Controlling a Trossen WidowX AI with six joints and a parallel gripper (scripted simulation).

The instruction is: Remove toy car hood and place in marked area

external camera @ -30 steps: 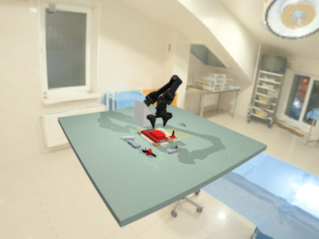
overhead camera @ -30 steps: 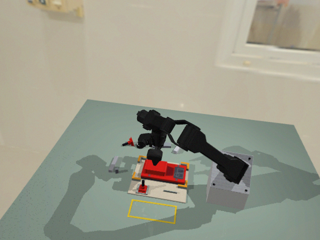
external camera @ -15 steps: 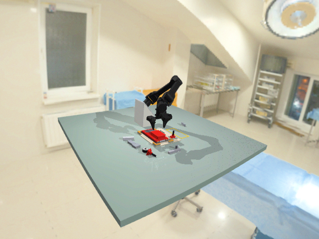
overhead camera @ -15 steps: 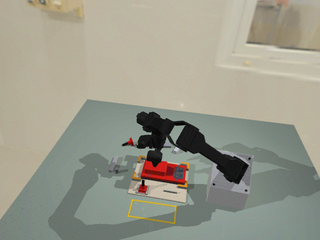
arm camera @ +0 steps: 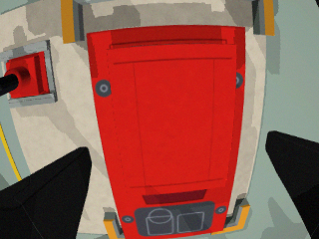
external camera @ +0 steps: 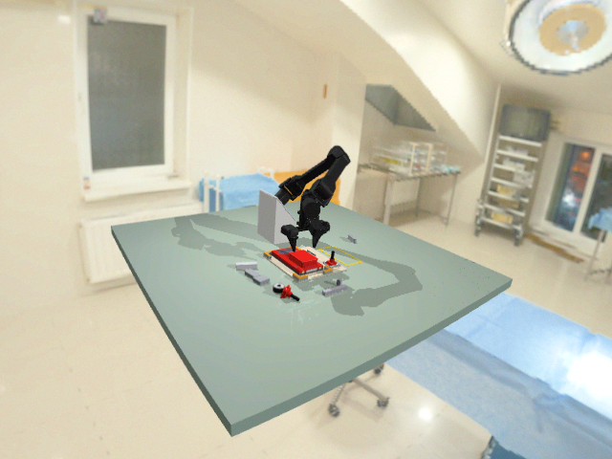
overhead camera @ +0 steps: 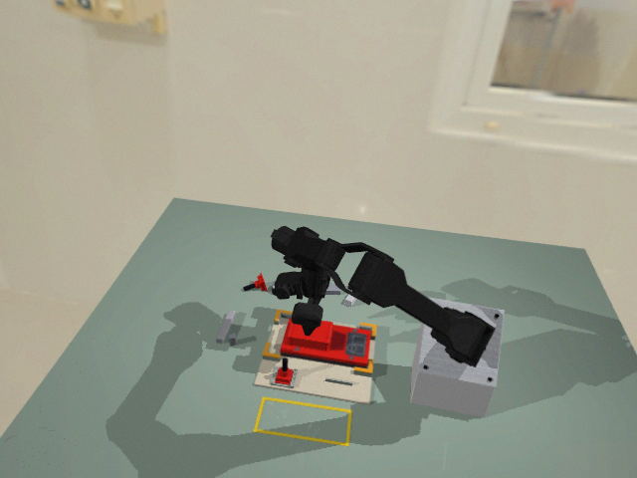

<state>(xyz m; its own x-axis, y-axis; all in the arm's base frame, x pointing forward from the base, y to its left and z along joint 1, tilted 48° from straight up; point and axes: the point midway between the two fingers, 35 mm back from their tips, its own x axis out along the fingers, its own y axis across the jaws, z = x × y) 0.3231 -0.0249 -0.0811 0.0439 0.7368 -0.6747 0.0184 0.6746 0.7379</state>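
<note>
Right now the beige base plate is 6 cm below my gripper tip, 2 cm to the left of it and 2 cm behind it. Also, from my gripper tip: wheel: 18 cm to the right, 10 cm ahead, 7 cm below.
</note>
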